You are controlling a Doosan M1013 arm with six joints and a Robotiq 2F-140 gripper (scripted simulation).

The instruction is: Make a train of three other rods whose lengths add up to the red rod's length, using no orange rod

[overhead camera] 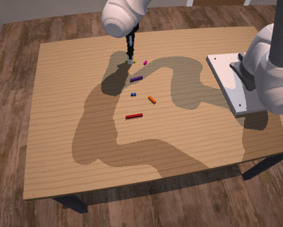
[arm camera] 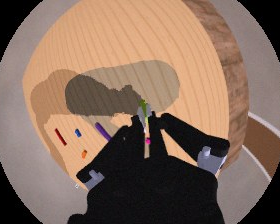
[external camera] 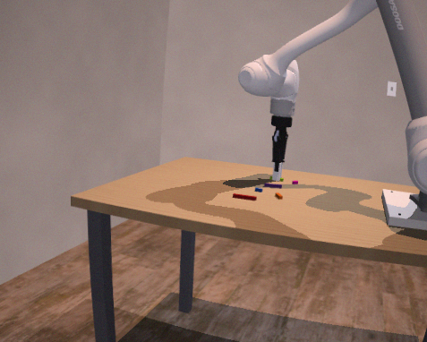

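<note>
Right now my hand is 70 mm past the magenta rod, 30 mm to the right of it and 30 mm above it. The rest, counted from my hand: lime rod 30 mm below; then orange rod 250 mm to the left, 30 mm below, 30 mm behind; then purple rod 120 mm to the left, 30 mm below.
</note>
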